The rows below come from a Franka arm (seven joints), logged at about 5 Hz.
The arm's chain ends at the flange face. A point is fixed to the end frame.
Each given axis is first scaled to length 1.
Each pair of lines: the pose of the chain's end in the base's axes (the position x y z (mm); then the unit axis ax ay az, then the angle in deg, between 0 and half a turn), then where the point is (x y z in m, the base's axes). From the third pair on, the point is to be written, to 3 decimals.
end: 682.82 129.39 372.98 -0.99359 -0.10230 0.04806 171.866
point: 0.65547 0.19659 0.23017
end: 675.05 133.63 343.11 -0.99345 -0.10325 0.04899 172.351
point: 0.64742 0.19955 0.19976
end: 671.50 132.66 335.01 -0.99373 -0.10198 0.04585 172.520
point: 0.645 0.198 0.191
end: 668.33 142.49 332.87 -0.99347 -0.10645 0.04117 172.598
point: 0.643 0.208 0.189
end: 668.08 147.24 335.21 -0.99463 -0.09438 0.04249 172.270
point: 0.643 0.214 0.192
